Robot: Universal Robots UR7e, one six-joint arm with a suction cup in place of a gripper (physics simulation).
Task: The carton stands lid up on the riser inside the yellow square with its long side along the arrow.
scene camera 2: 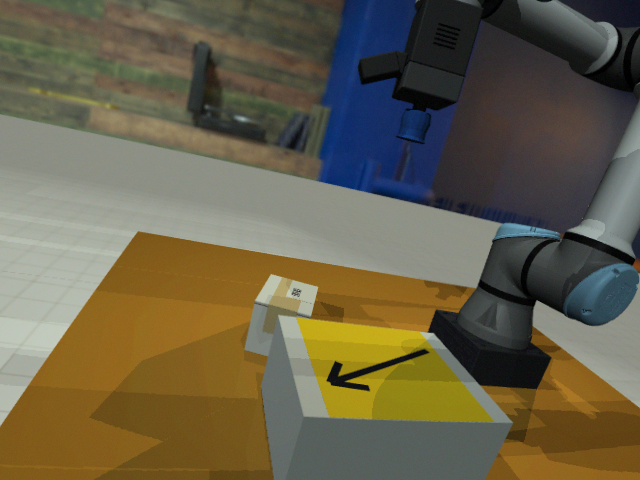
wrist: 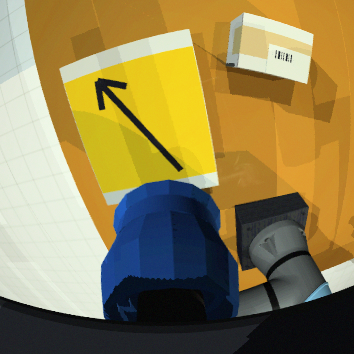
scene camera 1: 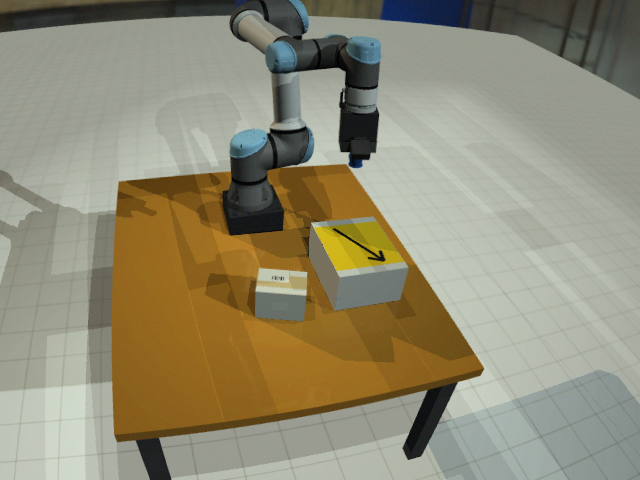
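Note:
A small white carton (scene camera 1: 281, 294) (scene camera 2: 281, 315) (wrist: 272, 47) with a tan tape band and a printed label on its top face stands on the table beside the riser. The grey-white riser (scene camera 1: 372, 286) (scene camera 2: 387, 446) (wrist: 130, 47) bears a yellow square (scene camera 1: 356, 253) (scene camera 2: 408, 403) (wrist: 175, 120) with a black arrow that runs diagonally across it. The carton is apart from the square. My gripper, a blue suction cup (scene camera 1: 355, 162) (scene camera 2: 413, 135) (wrist: 167, 192), hangs high in the air, well above the table's level, with no object on it. Its underside is hidden in the wrist view.
The orange-brown table (scene camera 1: 170, 361) (scene camera 2: 67, 408) (wrist: 330, 150) carries the riser, the carton and the arm's black base block (scene camera 1: 253, 219) (scene camera 2: 509, 364) (wrist: 242, 240). The riser stands near one table edge. The base block is close to the riser.

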